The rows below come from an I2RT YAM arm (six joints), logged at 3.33 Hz.
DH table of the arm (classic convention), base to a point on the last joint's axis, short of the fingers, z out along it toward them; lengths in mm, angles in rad. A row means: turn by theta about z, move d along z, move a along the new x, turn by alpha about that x. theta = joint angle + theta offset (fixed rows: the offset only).
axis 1: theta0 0  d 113.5  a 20  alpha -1.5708
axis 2: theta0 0  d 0  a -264  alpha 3.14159
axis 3: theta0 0.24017  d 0  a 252.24  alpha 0
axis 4: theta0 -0.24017  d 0  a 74  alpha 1.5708
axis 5: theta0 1.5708  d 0  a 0  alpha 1.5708
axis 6: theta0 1.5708  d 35.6  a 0  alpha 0
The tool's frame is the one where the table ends.
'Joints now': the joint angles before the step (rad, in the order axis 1, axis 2, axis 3, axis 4, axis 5, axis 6). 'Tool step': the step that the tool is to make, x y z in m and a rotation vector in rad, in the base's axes. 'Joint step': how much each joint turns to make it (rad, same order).
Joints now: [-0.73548, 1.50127, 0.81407, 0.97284, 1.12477, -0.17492]
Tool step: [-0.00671, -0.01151, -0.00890, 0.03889, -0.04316, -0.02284]
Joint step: [-0.04118, 0.00389, 0.01072, -0.12802, -0.00496, 0.13970]
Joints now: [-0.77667, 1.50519, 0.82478, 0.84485, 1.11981, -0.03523]
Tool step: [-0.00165, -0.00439, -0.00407, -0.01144, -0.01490, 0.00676]
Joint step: [-0.01435, 0.01625, -0.00588, 0.02886, -0.02041, 0.01328]
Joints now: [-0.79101, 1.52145, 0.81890, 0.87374, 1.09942, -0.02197]
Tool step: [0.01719, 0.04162, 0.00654, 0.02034, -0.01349, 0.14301]
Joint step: [0.13640, -0.09949, -0.03941, -0.11202, -0.00305, 0.05459]
